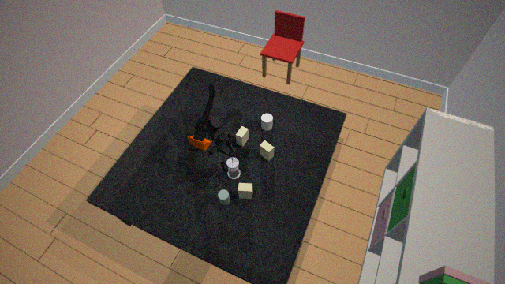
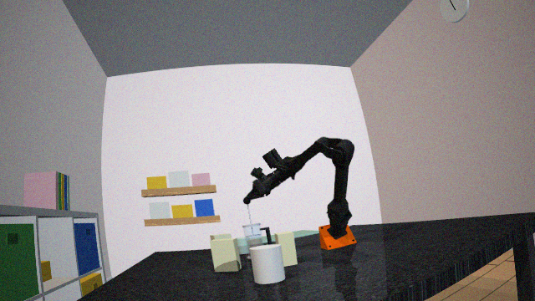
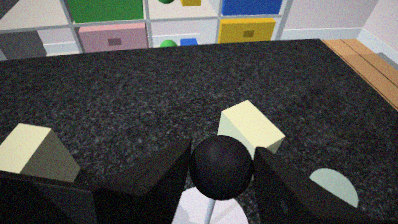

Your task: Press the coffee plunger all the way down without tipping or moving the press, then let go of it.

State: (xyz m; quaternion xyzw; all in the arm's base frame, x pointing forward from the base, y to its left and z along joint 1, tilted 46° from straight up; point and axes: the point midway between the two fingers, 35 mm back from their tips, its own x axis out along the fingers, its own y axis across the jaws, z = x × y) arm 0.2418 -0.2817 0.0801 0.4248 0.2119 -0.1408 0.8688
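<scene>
Now: gripper tip 30 mm past the coffee press and 130 mm above it. Round my gripper tip: pale green cylinder (10 mm behind, 180 mm to the right, 210 mm below); white cylinder (80 mm ahead, 430 mm to the left, 200 mm below).
</scene>
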